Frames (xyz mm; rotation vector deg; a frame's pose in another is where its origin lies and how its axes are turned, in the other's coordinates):
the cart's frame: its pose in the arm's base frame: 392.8 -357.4 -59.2 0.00 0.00 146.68
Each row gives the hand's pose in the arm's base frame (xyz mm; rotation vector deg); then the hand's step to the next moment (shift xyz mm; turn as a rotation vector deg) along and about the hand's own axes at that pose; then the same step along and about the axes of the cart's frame.
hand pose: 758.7 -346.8 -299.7 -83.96 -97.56 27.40
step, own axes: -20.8 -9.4 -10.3 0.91 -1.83 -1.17
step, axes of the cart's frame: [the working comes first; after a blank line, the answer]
step, axes of the arm's base frame: 1.8 -24.2 6.1 -0.24 0.14 2.34

-14.8 19.3 6.1 0.27 0.01 2.34
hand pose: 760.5 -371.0 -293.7 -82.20 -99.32 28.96
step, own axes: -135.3 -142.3 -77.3 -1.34 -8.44 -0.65
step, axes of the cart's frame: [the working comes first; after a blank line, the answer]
step, axes of the arm's base frame: -24.1 -180.9 105.9 -4.68 -3.69 6.16

-79.3 164.4 105.9 1.88 5.65 6.16
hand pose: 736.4 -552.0 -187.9 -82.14 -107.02 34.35
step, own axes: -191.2 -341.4 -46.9 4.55 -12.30 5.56
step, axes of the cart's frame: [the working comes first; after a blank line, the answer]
step, axes of the arm's base frame: -153.7 -281.7 228.8 -12.70 1.19 6.35

-26.3 319.8 228.8 11.26 5.98 6.35
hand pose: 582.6 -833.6 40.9 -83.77 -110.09 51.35
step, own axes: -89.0 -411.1 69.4 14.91 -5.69 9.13
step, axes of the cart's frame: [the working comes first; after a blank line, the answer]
step, axes of the arm's base frame: -275.2 -173.2 275.7 -14.08 11.80 -0.67

134.8 295.9 275.7 18.25 -2.12 -0.67
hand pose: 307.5 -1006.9 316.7 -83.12 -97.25 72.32
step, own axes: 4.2 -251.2 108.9 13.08 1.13 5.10
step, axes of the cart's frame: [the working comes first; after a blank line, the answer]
step, axes of the arm's base frame: -201.5 -19.2 184.4 -7.25 10.99 -5.00

157.8 126.8 184.4 12.09 -5.20 -5.00
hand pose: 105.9 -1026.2 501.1 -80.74 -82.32 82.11
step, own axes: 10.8 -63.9 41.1 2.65 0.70 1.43
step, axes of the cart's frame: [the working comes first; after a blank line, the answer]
step, axes of the arm's base frame: -56.1 11.6 51.1 -1.74 2.04 -1.54

53.2 21.1 51.1 2.57 -0.75 -1.54
